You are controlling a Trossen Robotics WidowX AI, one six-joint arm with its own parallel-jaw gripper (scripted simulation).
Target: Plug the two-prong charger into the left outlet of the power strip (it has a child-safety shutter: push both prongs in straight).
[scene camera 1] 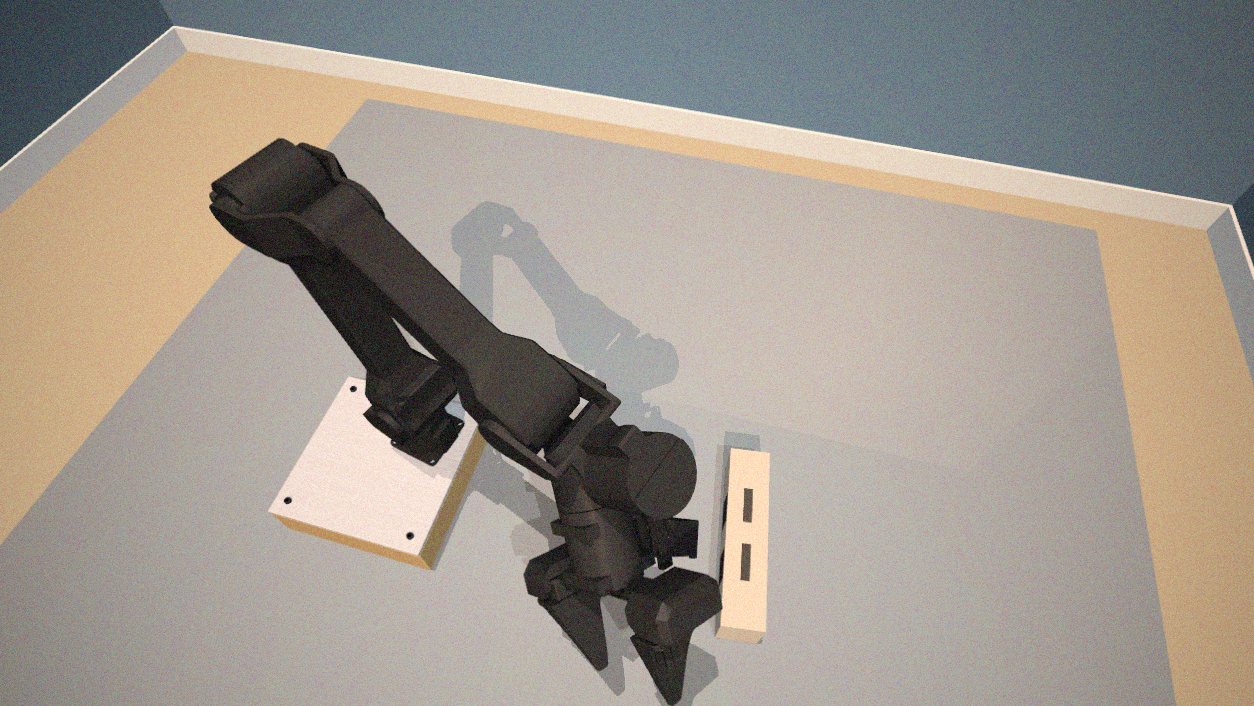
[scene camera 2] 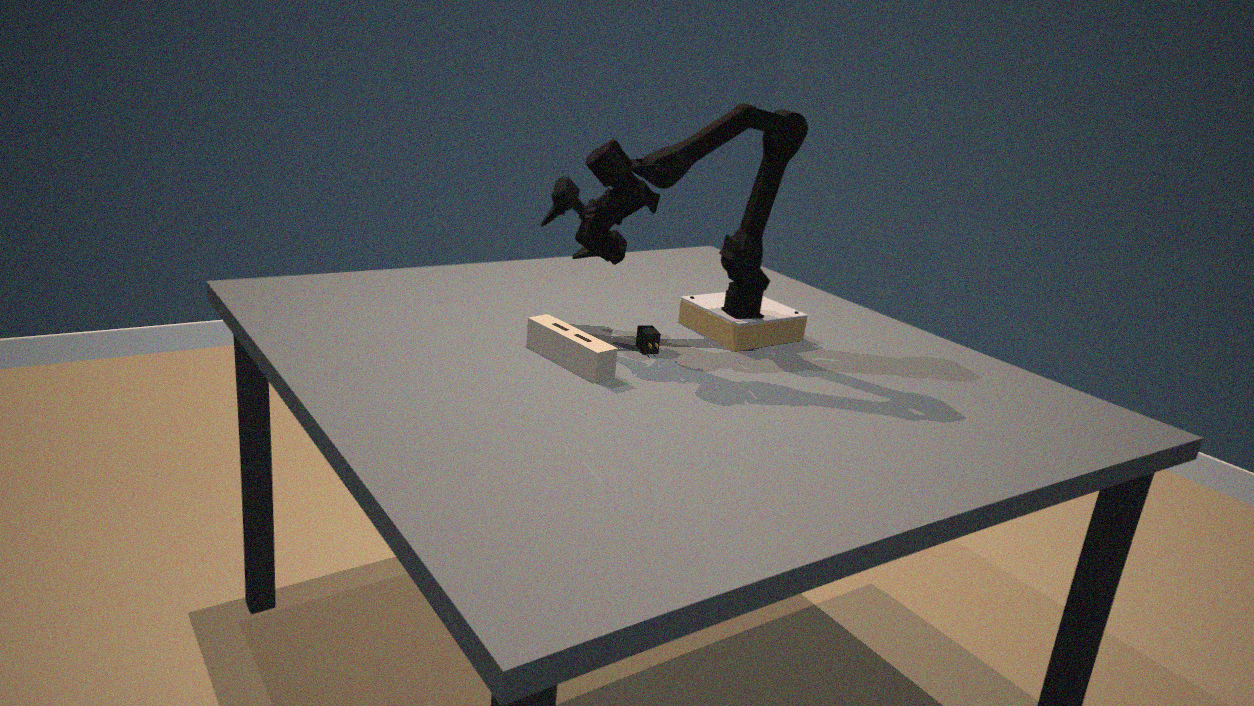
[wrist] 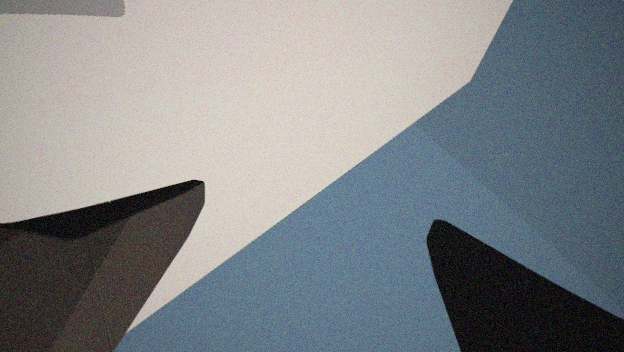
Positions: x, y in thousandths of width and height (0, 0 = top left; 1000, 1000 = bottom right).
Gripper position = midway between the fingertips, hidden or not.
My gripper (scene camera 1: 508, 970) is open and holds nothing.
My gripper shows as well in scene camera 2 (scene camera 2: 445, 342) and in the wrist view (wrist: 510, 601).
